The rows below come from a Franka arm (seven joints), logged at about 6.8 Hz.
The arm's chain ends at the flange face. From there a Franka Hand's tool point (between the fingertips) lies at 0.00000 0.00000 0.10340 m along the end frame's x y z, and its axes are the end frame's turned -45 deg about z.
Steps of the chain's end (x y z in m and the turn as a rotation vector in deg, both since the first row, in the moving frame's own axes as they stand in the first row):
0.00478 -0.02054 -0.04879 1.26 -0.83 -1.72
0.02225 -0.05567 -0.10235 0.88 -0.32 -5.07
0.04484 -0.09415 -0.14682 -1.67 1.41 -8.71
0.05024 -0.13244 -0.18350 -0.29 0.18 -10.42
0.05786 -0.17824 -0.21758 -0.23 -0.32 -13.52
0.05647 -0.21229 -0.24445 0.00 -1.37 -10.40
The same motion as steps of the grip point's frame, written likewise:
0.01841 -0.01382 -0.04883 1.48 0.30 -1.72
0.05574 -0.02519 -0.10236 0.85 0.40 -5.07
0.09825 -0.03093 -0.14690 -2.18 -0.18 -8.71
0.12909 -0.05751 -0.18350 -0.33 -0.08 -10.42
0.16624 -0.08515 -0.21758 0.06 -0.39 -13.52
0.18815 -0.11176 -0.24448 0.97 -0.97 -10.40

